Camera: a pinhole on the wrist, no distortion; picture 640 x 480 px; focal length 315.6 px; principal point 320.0 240.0 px. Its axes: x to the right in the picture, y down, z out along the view. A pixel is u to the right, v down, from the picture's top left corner.
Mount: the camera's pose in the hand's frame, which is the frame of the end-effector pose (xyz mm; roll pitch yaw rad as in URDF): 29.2 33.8 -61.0 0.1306 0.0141 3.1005
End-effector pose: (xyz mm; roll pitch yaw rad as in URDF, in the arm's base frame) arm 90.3 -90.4 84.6 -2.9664 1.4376 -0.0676
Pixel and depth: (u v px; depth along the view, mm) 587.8 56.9 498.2
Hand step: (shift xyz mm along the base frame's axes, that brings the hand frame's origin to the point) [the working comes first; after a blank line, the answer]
In the camera's frame: 422.7 -289.0 498.2

-521.7 -294.0 321.5
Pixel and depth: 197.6 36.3 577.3
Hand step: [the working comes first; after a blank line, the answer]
In the camera's frame: -223.9 -372.6 577.3

-525.4 -346.1 -333.2
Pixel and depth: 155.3 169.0 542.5
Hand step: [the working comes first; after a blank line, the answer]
In the camera's frame: -283.1 -122.0 542.5

-456.9 -99.0 -375.5
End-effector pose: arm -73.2 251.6 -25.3 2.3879 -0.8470 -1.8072
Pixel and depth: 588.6 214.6 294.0
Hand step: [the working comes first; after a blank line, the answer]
In the camera's frame: 250.2 -23.7 294.0

-205.5 131.0 -226.7
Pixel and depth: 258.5 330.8 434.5
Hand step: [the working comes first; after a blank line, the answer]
In the camera's frame: -84.7 125.0 434.5

-301.8 -235.6 -125.2
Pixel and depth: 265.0 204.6 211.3
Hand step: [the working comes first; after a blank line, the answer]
In the camera's frame: -36.8 -23.7 211.3

-174.9 -40.3 16.2
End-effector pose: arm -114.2 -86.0 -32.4 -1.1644 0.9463 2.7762
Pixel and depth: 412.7 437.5 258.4
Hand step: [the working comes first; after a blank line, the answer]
In the camera's frame: 75.9 161.7 258.4

-154.3 -114.7 143.0
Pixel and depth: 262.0 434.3 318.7
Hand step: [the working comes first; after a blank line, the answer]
In the camera's frame: -58.6 196.2 318.7

-285.7 -116.0 68.0
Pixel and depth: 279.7 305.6 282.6
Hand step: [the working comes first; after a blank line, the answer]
In the camera's frame: -36.1 58.7 282.6

-169.5 -163.4 -2.3
